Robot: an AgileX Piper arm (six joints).
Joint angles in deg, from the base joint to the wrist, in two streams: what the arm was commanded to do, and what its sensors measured. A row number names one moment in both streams.
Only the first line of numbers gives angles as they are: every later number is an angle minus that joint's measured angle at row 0.
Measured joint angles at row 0:
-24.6 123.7 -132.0 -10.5 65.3 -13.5
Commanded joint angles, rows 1 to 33:
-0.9 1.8 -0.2 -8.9 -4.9 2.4
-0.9 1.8 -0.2 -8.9 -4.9 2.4
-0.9 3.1 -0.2 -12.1 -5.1 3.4
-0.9 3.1 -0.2 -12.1 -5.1 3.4
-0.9 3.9 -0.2 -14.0 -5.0 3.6
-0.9 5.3 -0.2 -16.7 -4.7 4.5
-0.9 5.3 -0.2 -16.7 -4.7 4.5
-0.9 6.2 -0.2 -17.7 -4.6 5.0
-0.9 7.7 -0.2 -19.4 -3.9 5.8
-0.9 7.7 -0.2 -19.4 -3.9 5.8
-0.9 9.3 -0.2 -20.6 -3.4 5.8
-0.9 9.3 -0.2 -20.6 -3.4 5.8
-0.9 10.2 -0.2 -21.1 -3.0 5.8
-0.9 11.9 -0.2 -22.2 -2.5 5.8
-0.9 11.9 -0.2 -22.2 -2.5 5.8
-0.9 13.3 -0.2 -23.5 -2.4 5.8
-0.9 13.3 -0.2 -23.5 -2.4 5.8
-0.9 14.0 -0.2 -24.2 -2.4 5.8
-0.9 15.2 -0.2 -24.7 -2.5 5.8
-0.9 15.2 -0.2 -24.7 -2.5 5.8
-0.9 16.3 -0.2 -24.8 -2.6 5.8
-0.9 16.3 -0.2 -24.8 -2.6 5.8
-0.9 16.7 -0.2 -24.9 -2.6 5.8
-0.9 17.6 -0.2 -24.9 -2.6 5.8
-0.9 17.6 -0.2 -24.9 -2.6 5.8
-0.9 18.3 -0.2 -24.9 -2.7 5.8
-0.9 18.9 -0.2 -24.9 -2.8 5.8
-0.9 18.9 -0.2 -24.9 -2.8 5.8
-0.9 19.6 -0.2 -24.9 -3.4 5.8
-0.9 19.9 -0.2 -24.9 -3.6 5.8
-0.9 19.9 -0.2 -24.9 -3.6 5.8
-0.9 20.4 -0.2 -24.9 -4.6 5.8
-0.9 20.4 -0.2 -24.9 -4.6 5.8
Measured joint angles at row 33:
-0.4 19.7 0.0 -23.9 -2.9 5.5
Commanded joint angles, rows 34 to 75:
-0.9 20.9 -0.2 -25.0 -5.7 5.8
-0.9 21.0 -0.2 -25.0 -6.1 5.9
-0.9 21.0 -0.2 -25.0 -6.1 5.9
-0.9 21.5 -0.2 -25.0 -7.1 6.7
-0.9 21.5 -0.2 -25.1 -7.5 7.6
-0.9 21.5 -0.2 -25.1 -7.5 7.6
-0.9 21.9 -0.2 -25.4 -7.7 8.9
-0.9 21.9 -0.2 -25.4 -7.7 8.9
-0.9 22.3 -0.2 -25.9 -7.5 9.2
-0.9 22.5 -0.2 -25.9 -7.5 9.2
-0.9 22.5 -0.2 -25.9 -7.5 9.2
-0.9 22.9 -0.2 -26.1 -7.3 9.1
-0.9 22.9 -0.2 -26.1 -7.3 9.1
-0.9 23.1 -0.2 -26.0 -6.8 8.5
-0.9 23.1 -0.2 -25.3 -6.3 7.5
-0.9 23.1 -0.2 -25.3 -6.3 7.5
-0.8 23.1 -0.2 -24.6 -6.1 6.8
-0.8 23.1 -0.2 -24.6 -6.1 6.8
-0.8 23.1 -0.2 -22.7 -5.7 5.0
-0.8 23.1 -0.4 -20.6 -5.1 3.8
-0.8 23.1 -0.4 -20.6 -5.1 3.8
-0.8 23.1 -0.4 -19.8 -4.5 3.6
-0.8 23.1 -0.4 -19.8 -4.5 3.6
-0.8 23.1 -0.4 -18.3 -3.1 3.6
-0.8 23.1 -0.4 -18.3 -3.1 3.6
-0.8 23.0 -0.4 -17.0 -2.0 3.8
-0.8 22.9 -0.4 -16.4 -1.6 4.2
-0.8 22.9 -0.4 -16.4 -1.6 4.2
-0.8 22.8 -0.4 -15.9 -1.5 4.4
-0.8 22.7 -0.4 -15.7 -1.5 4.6
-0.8 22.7 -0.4 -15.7 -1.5 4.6
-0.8 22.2 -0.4 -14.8 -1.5 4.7
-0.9 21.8 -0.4 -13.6 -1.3 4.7
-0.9 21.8 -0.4 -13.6 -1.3 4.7
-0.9 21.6 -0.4 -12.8 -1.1 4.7
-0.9 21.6 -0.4 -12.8 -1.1 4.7
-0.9 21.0 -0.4 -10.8 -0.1 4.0
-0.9 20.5 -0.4 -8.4 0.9 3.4
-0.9 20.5 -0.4 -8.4 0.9 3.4
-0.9 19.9 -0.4 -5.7 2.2 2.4
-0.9 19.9 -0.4 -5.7 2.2 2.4
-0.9 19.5 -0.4 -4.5 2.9 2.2
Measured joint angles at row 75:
-0.4 21.1 -0.4 -7.8 0.7 3.5
